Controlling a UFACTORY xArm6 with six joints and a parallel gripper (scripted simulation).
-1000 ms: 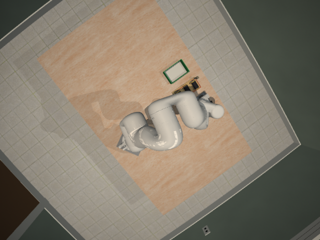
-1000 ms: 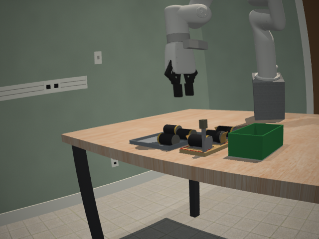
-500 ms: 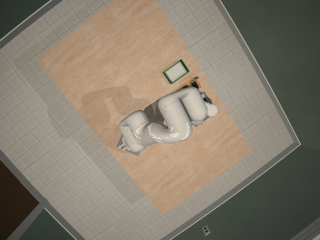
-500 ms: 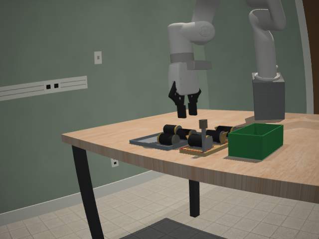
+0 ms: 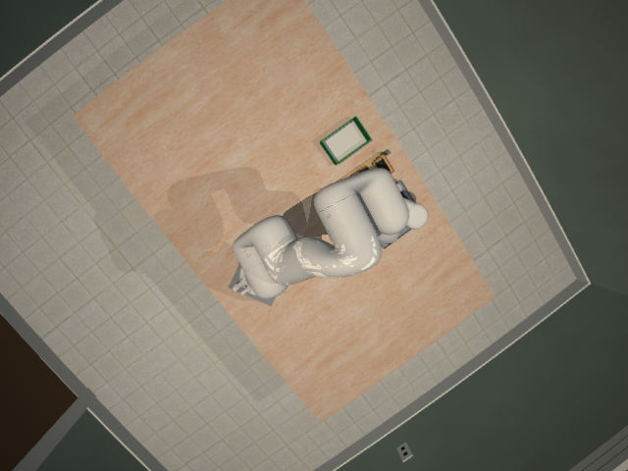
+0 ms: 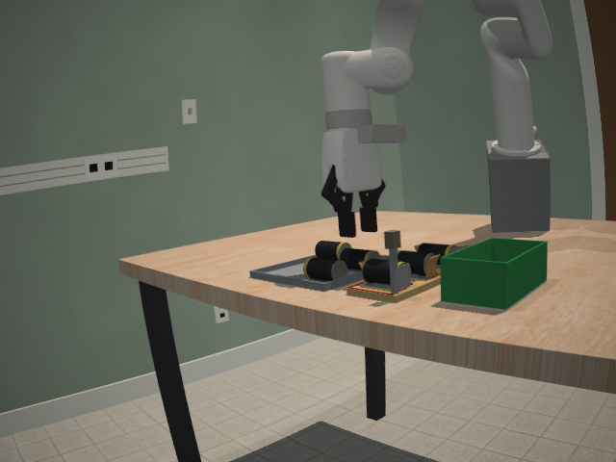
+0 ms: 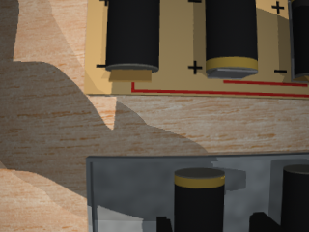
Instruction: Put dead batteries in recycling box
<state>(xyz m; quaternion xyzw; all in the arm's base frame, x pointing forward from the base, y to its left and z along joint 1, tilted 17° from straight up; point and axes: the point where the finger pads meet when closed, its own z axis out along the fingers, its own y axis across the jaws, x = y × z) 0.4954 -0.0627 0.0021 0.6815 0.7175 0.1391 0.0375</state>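
My hand is 280 mm to the right of the green recycling box, 60 mm above it and 10 mm short of it. From my hand the other things lie so: grey tray (80 mm below, 50 mm to the right, 30 mm ahead).
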